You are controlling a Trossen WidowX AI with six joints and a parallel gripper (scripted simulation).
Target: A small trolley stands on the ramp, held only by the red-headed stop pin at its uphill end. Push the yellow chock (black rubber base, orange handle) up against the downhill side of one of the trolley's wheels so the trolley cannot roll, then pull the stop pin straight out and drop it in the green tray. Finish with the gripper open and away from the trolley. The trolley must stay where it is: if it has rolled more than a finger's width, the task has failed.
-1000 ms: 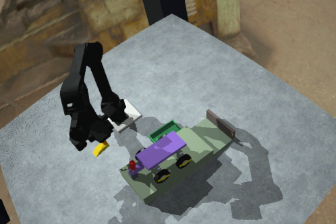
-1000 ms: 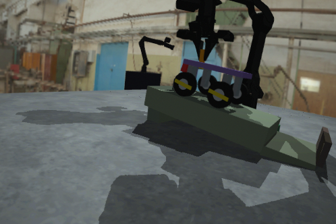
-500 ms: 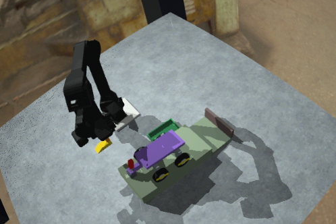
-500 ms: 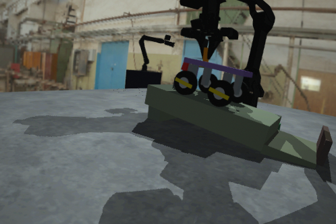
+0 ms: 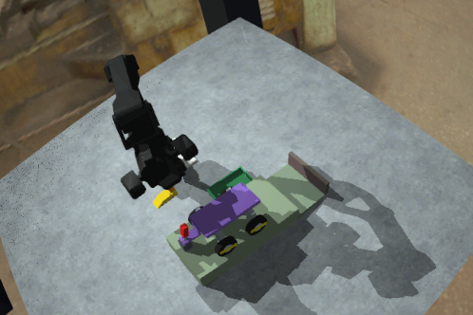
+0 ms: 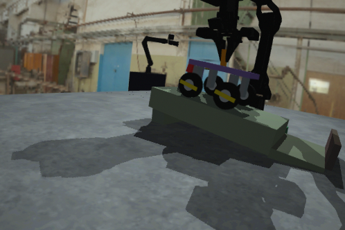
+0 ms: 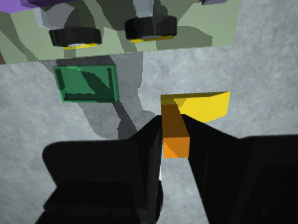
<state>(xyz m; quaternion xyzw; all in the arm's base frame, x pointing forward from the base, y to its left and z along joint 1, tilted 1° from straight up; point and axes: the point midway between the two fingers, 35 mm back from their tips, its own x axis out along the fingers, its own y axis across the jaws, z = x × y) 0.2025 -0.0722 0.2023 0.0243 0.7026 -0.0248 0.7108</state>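
Right now the red-headed stop pin is 110 mm ahead of my gripper tip, 50 mm to the right of it and 50 mm below it. Also, from my gripper tip: green tray: 180 mm below, 150 mm to the left, 10 mm ahead; yellow chock: 20 mm to the right, 10 mm below; purple trolley: 130 mm ahead, 60 mm below, 50 mm to the left.
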